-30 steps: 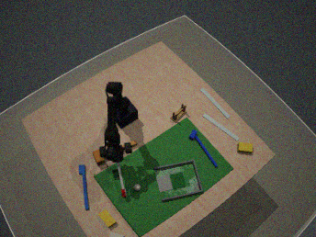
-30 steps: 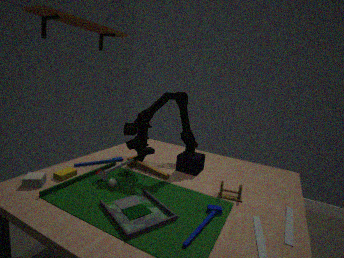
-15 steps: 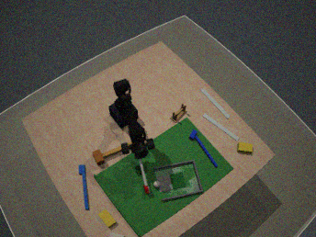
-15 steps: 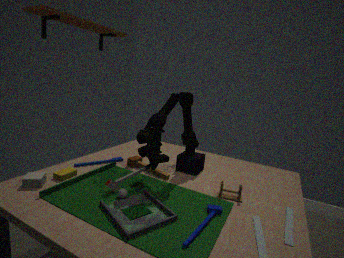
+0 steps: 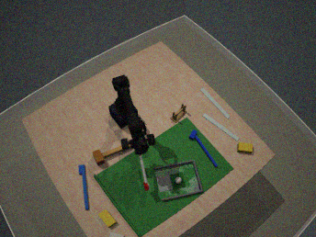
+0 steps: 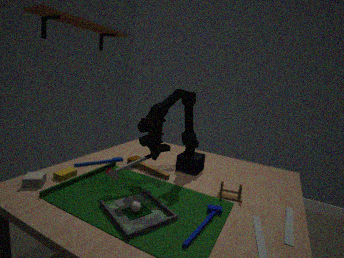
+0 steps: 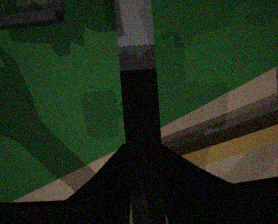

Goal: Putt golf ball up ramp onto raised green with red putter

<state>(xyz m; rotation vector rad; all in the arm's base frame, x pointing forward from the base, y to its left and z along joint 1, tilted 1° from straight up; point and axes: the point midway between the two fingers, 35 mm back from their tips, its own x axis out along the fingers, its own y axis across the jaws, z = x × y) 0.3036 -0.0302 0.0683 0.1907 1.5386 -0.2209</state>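
The red putter is 110 mm ahead of my gripper tip and 30 mm to the right of it. The rest, counted from my gripper tip: blue putter: 130 mm ahead, 380 mm to the left, 110 mm below; white golf ball: 250 mm ahead, 130 mm to the left, 100 mm below; small wooden stand: 170 mm behind, 370 mm to the left, 100 mm below.
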